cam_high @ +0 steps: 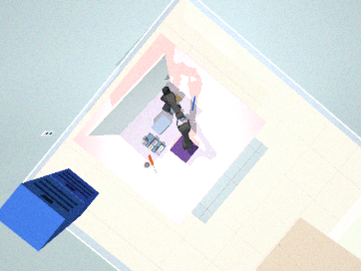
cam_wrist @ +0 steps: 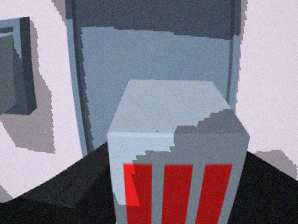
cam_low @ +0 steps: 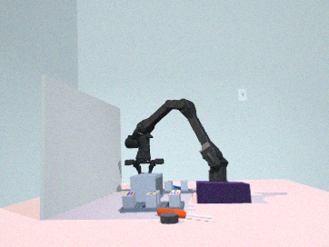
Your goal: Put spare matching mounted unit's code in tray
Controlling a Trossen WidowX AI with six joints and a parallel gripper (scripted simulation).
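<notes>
The grey tray is 1 cm behind my gripper tip and 6 cm below it. Round my gripper tip: grey mounted unit (2 cm behind, 21 cm to the left, 1 cm below); then upright wall panel (21 cm ahead, 15 cm to the left, 16 cm above).
</notes>
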